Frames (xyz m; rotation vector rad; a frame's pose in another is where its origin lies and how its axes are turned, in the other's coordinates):
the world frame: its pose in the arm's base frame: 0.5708 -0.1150 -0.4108 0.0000 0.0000 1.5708
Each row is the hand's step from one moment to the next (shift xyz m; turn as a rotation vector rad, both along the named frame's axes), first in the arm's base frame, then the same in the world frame.
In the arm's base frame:
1: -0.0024 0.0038 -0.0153 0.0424 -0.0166 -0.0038
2: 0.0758 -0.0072 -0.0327 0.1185 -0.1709 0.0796
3: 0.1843 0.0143 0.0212 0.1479 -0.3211 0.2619
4: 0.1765 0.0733 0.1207 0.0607 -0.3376 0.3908
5: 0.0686 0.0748 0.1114 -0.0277 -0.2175 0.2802
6: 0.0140 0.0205 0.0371 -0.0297 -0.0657 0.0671
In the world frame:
1: 0.0038 0.0024 -0.0153 -0.0166 -0.0424 -0.0038
2: -0.0072 -0.0758 -0.0327 -0.1709 -0.1185 0.0796
3: 0.0143 -0.1843 0.0212 -0.3211 -0.1479 0.2619
4: 0.0733 -0.1765 0.1207 -0.3376 -0.0607 0.3908
5: 0.0748 -0.0686 0.1114 -0.2175 0.0277 0.2802
6: 0.0205 -0.0140 0.0371 -0.0657 0.0297 0.0671

